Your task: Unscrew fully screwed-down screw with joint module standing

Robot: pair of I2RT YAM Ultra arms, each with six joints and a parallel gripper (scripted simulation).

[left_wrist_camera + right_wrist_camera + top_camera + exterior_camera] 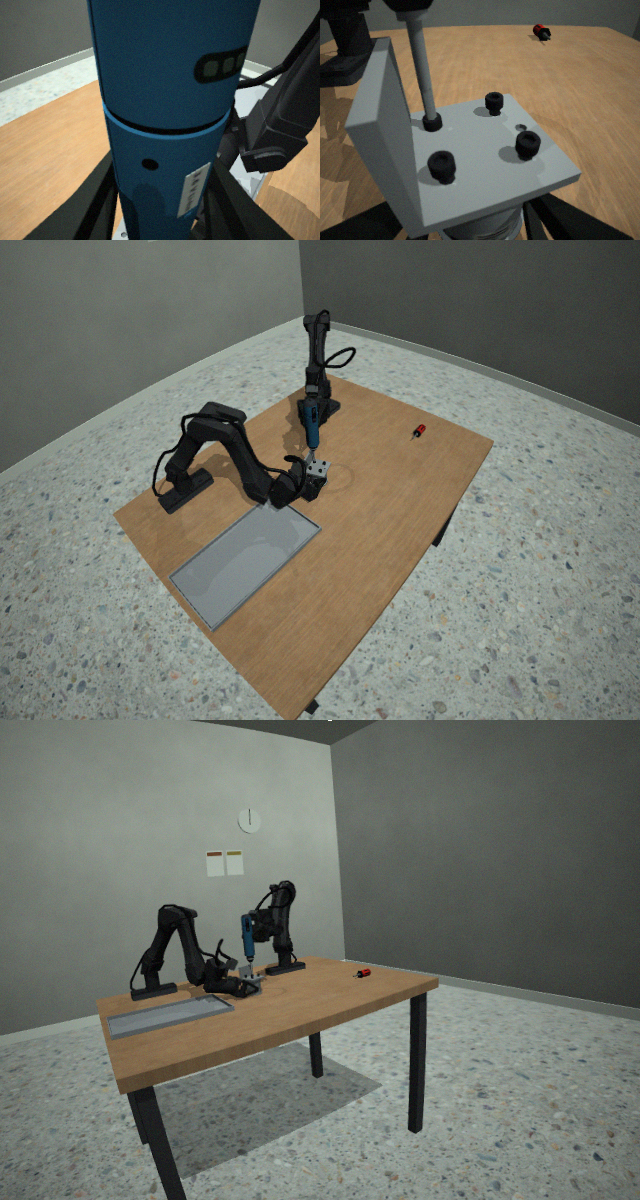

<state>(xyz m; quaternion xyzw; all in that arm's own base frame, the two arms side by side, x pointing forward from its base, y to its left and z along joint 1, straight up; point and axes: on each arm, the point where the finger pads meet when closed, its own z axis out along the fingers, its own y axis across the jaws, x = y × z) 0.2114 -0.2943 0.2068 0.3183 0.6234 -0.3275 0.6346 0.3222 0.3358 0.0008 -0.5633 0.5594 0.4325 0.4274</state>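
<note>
My right gripper is now 1 cm below the joint module. The rest, counted from my right hand: grey L-shaped bracket 5 cm above; then flat grey tray 7 cm ahead, 35 cm to the right, 2 cm below; then screw 2 cm behind, 1 cm to the left, 4 cm above.
</note>
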